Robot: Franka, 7 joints.
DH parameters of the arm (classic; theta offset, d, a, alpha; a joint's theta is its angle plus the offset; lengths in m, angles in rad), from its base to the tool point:
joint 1: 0 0.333 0 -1.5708
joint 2: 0 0 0 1.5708
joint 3: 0 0.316 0.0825 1.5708
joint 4: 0 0 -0.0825 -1.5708
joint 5: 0 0.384 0 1.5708
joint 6: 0 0 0.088 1.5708
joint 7: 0 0.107 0 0
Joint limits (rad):
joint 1: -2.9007..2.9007
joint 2: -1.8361..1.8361
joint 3: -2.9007..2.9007
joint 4: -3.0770..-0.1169
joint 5: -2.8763..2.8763
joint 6: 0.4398..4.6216
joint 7: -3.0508..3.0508
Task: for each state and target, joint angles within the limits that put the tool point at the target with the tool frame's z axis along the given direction. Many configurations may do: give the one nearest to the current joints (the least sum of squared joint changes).
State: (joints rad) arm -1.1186 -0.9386 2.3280 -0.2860 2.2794 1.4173 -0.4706
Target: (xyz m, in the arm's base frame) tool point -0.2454 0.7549 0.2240 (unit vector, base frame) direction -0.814 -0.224 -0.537
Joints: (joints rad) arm -1.0185 -1.3697 2.1648 -0.7466 1.9235 1.4234 -0.4706
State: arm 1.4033 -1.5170 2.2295 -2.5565 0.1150 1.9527 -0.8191
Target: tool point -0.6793 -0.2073 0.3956 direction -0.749 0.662 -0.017
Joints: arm 1.3279 -1.4720 1.5295 -1.7202 0.0244 2.8107 -0.8191
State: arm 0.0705 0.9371 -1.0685 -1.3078 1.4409 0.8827 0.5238
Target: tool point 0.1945 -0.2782 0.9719 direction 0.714 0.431 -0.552
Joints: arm -0.1385 0.0396 -1.3202 -0.7313 1.4482 0.9014 0.5238
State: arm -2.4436 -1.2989 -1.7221 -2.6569 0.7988 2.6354 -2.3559
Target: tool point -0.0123 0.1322 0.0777 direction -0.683 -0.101 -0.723
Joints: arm -2.9007 -0.7687 -2.1788 -3.0761 1.3310 3.1107 -2.3559
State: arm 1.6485 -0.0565 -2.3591 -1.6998 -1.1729 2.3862 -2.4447
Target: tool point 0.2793 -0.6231 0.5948 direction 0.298 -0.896 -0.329
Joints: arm 1.3682 -0.3528 -2.5062 -1.5432 -1.2123 2.9884 -2.4447
